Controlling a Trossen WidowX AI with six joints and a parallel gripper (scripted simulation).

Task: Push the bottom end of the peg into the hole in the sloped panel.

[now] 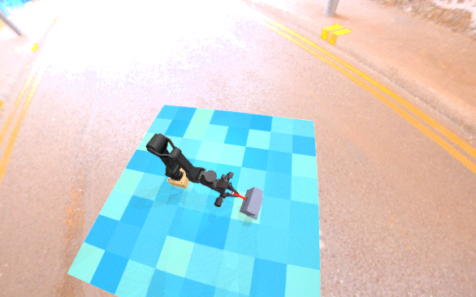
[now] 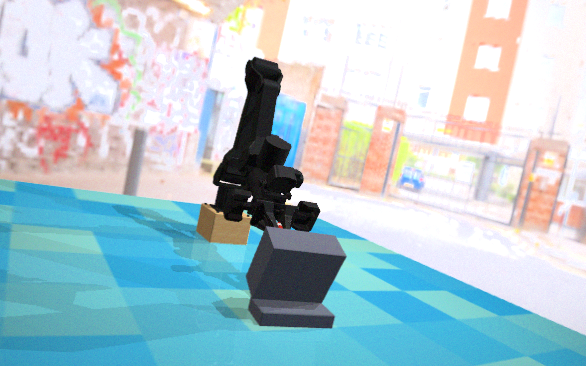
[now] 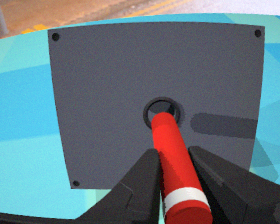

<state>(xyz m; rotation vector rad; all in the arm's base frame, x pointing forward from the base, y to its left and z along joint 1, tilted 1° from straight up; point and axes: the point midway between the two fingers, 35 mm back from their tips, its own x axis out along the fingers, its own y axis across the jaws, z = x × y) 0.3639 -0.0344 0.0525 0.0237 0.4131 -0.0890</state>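
Now: gripper tip 70 mm short of the sloped panel, 30 mm above it and 10 mm to the left of it. From my gripper tip the other things lie so: red peg: 20 mm behind, 10 mm above.
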